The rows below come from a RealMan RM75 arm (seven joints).
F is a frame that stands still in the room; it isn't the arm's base.
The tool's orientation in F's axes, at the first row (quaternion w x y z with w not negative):
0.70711 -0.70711 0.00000 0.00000
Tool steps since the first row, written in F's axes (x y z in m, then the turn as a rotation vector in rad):
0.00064 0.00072 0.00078 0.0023 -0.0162 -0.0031
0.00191 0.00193 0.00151 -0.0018 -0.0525 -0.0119
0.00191 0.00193 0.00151 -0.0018 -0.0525 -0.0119
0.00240 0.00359 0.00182 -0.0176 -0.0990 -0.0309
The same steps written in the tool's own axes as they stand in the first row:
0.00064 -0.00078 0.00072 0.0023 0.0031 -0.0162
0.00191 -0.00151 0.00193 -0.0018 0.0119 -0.0525
0.00191 -0.00151 0.00193 -0.0018 0.0119 -0.0525
0.00240 -0.00182 0.00359 -0.0176 0.0309 -0.0990

